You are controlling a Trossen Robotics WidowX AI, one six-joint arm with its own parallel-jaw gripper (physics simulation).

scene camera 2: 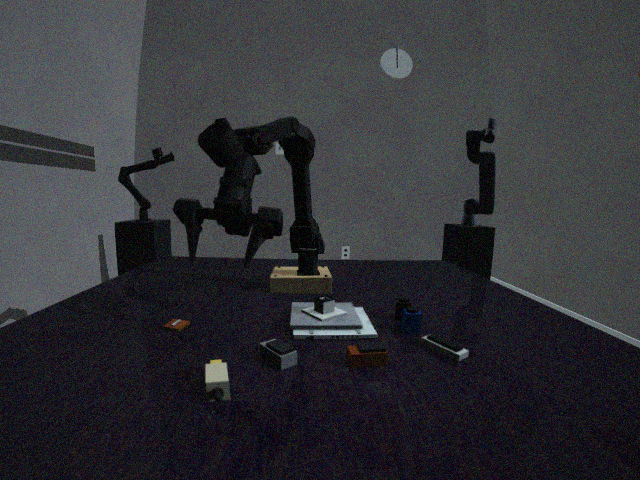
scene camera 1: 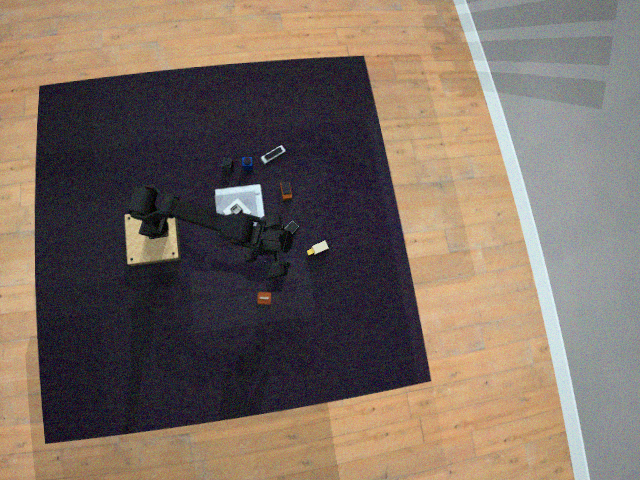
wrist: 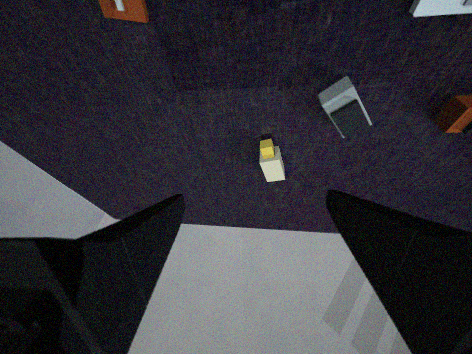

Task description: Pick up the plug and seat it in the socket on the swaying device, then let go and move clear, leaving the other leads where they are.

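The plug, a cream block with a yellow tip (scene camera 1: 320, 247) (scene camera 2: 217, 378) (wrist: 272, 169), lies on the dark table top. The device, a grey plate on a white base (scene camera 1: 252, 196) (scene camera 2: 343, 320), carries a small grey socket block (scene camera 1: 236, 208) (scene camera 2: 324, 305) on a white diamond-shaped pad. A corner of the device's white base (wrist: 440, 7) shows at the top right of the wrist view. My gripper (scene camera 1: 284, 253) (scene camera 2: 219, 261) (wrist: 254, 198) is open and empty, high above the table. In the wrist view the plug shows beyond the gap between the fingertips.
A grey block with a dark top (scene camera 1: 292, 226) (scene camera 2: 279, 353) (wrist: 345, 106) lies near the plug. An orange-and-black block (scene camera 1: 286, 191) (scene camera 2: 367, 356), a long white piece (scene camera 1: 272, 154) (scene camera 2: 445, 347), a blue block (scene camera 1: 247, 162) (scene camera 2: 412, 320) and a flat orange block (scene camera 1: 264, 298) (scene camera 2: 176, 324) lie around the device.
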